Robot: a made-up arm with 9 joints.
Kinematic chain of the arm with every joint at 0, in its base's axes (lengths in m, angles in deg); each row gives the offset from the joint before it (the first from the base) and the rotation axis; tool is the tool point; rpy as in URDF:
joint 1: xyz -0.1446 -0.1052 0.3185 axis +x
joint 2: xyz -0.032 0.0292 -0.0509 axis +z
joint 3: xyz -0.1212 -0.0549 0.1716 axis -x
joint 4: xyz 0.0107 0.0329 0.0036 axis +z
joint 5: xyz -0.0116 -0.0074 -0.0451 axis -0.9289 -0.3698 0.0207
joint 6: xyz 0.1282 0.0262 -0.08 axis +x
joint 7: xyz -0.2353 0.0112 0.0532 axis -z
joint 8: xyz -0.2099 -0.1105 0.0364 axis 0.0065 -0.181 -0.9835
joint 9: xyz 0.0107 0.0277 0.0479 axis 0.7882 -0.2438 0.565
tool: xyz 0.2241 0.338 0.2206 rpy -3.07 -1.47 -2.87
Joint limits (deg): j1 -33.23..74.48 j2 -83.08..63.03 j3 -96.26..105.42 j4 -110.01..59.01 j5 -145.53..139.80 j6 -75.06..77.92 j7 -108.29..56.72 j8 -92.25..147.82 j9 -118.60..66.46
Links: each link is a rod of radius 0.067 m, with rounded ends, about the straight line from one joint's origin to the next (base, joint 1, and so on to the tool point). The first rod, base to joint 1, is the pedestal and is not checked.
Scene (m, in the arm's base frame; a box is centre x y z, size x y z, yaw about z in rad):
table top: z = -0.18
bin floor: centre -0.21 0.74 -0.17 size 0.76 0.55 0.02 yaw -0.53
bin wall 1: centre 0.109 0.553 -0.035 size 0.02 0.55 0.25 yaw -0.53
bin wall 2: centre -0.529 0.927 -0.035 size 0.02 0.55 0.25 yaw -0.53
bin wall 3: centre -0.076 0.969 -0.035 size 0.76 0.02 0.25 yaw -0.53
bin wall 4: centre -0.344 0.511 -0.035 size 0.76 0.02 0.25 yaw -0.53
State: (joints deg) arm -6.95 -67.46 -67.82 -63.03 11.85 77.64 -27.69 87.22 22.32
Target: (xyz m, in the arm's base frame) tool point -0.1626 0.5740 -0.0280
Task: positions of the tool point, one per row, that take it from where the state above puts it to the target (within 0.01 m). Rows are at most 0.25 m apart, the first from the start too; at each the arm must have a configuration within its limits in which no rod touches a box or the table.
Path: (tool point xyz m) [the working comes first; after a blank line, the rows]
Joints at the target: -25.83 -79.82 -68.92 -71.96 7.17 77.92 -13.63 120.73 17.99
Straight joint move there: touches bin wall 4.

1: -0.3546 0.5166 0.2381
2: -0.1626 0.5740 0.3398
3: -0.1570 0.5992 0.1585
4: -0.1626 0.5740 -0.0280

